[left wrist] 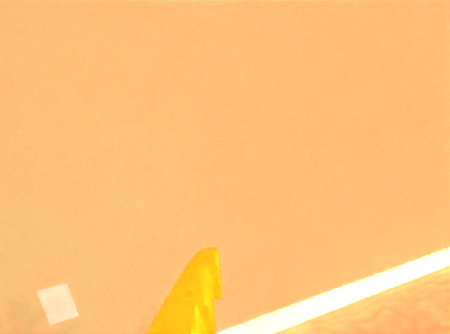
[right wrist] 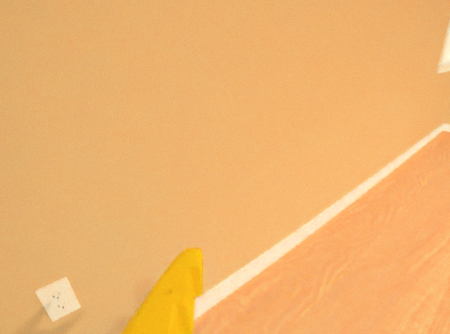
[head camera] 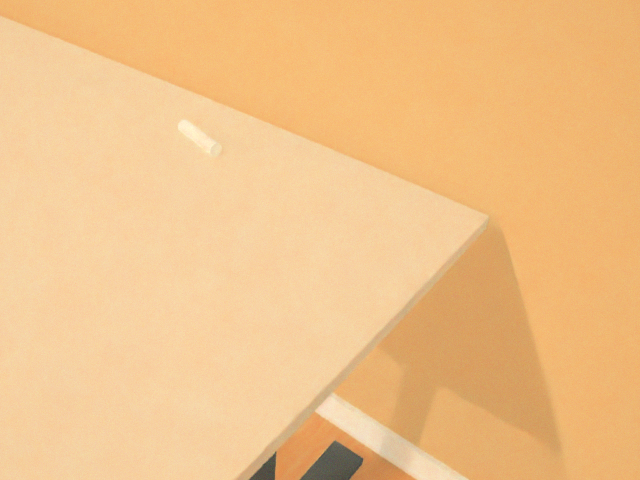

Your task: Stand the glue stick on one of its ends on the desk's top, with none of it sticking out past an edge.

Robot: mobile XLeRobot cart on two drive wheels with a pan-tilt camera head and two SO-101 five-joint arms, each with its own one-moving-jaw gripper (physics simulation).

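Frame: origin at the left arm's base, x down, y ahead, z right, level; centimetres.
Seen in the pictures: left hand, tool point: [left wrist: 218,265]; right hand, tool point: [right wrist: 201,265].
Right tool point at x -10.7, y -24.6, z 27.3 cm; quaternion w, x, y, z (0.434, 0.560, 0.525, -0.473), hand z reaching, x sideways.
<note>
Offsets run from my right tool point to a thing's top centre. "spot": to the spot under its first point. Level surfaces: height alone.
The white glue stick {dx +14.0, dy +115.8, dz +15.0 cm} [head camera: 199,137] lies on its side on the pale desk {dx +16.2 cm} [head camera: 232,310], near the long edge by the wall in the head view. All of it is on the desk's top. My left gripper [left wrist: 212,255] shows one yellow notched jaw at the bottom of the left wrist view; it is open and empty. My right gripper [right wrist: 196,255] shows one yellow jaw at the bottom of the right wrist view; it is open and empty. Their moving jaws are out of the picture. Neither gripper shows in the head view, and the glue stick shows in neither wrist view.
The desk's corner {spot: dx +16.2, dy +80.3, dz +46.9 cm} [head camera: 483,219] is at the right of the head view, beside the orange wall [head camera: 465,93]. Dark leg parts [head camera: 333,462] show below the desk. A white baseboard [head camera: 382,436] [left wrist: 340,299] [right wrist: 310,231] runs along the wall. A white outlet plate {dx +42.4, dy -43.4, dz +35.2 cm} [left wrist: 58,303] [right wrist: 58,299] is at lower left.
</note>
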